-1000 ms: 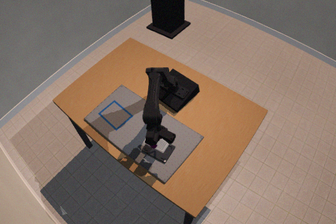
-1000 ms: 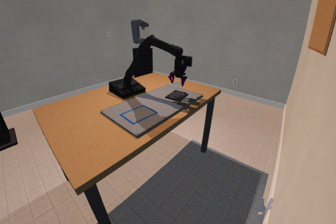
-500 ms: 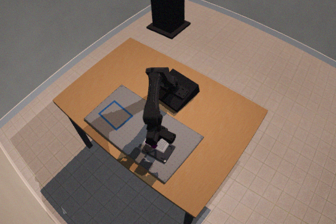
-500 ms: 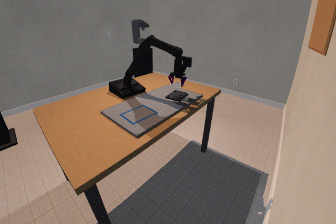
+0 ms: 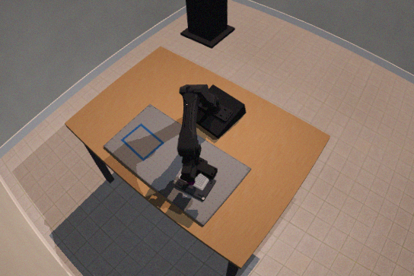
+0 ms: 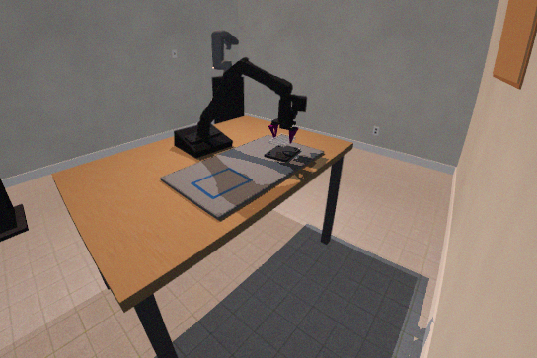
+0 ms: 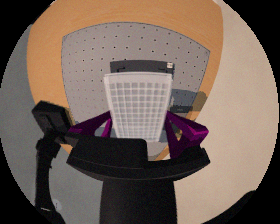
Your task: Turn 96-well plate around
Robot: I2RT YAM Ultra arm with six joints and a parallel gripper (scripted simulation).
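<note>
Right now my hand is 70 mm above the dark plate nest N1. From my hand the other things lie so: white A1 label: 80 mm to the left, 60 mm below, 50 mm ahead; then white 96-well plate: right at my hand.
</note>
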